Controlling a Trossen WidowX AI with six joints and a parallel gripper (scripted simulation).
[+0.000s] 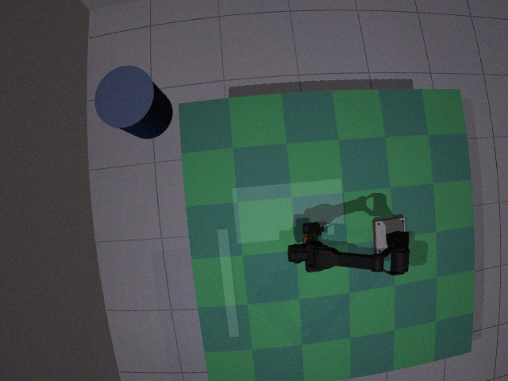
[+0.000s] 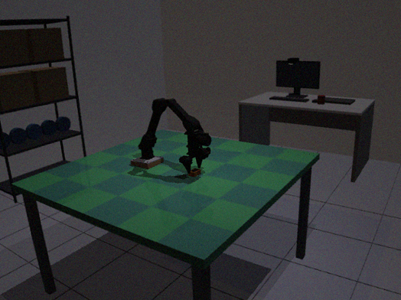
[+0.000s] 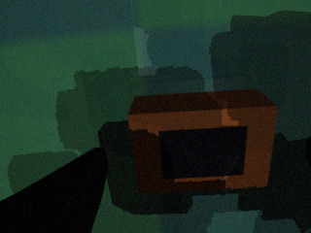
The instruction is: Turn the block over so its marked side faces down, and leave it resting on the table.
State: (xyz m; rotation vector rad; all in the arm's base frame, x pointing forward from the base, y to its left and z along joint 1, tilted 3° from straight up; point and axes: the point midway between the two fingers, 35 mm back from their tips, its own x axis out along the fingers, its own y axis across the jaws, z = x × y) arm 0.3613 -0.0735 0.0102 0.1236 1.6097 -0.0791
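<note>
My gripper tip is right at the block.
</note>
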